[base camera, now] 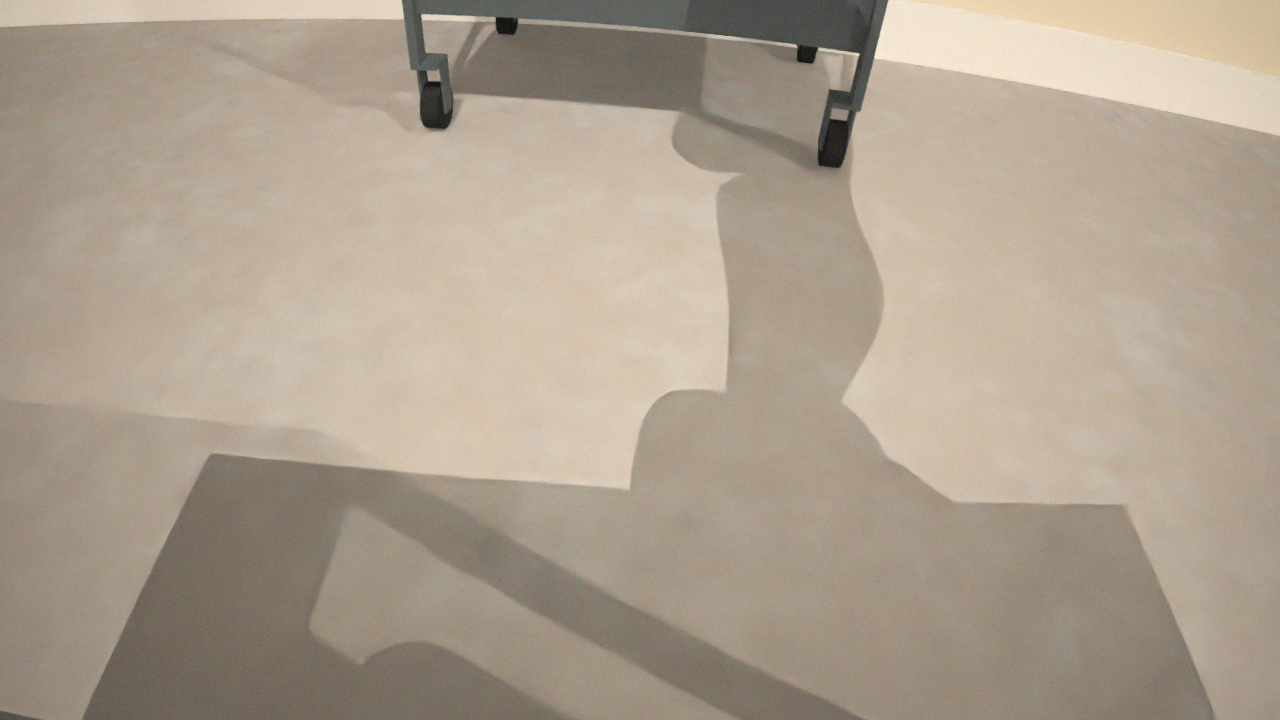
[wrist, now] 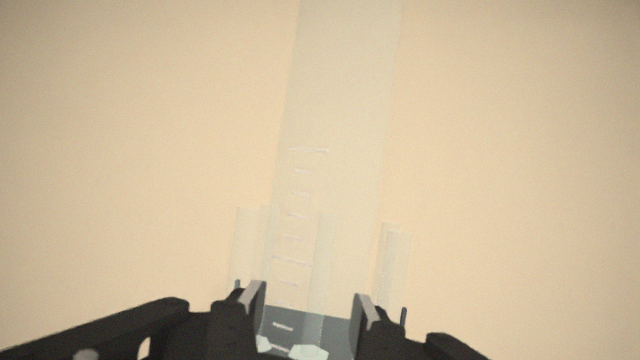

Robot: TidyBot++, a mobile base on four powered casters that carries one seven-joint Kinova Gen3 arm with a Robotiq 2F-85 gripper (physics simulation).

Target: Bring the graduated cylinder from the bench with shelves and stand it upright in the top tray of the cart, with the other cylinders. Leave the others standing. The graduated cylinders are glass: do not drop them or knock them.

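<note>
My gripper (wrist: 307, 307) is shut on a clear glass graduated cylinder (wrist: 340, 125), which stands roughly upright between the fingers with a slight tilt in the wrist view and runs out of the top of that view. Its pale marks face the camera. Its base is hidden. Behind it, several other clear cylinders stand, among them one (wrist: 245, 245) at the left, one (wrist: 322, 260) seen through the held cylinder, and one (wrist: 398, 265) at the right. The cart's dark grey top tray (wrist: 337, 327) shows between the fingers. The lower part of the cart (base camera: 626, 10) shows at the top of the base camera view.
The cart's front wheels (base camera: 435, 104) (base camera: 832, 143) stand on the floor (base camera: 537, 268) ahead of the base. A cream wall (wrist: 125, 150) rises behind the cart, with a pale skirting (base camera: 1029, 62) at its foot. Shadows of the base and arm fall across the floor towards the cart's right side.
</note>
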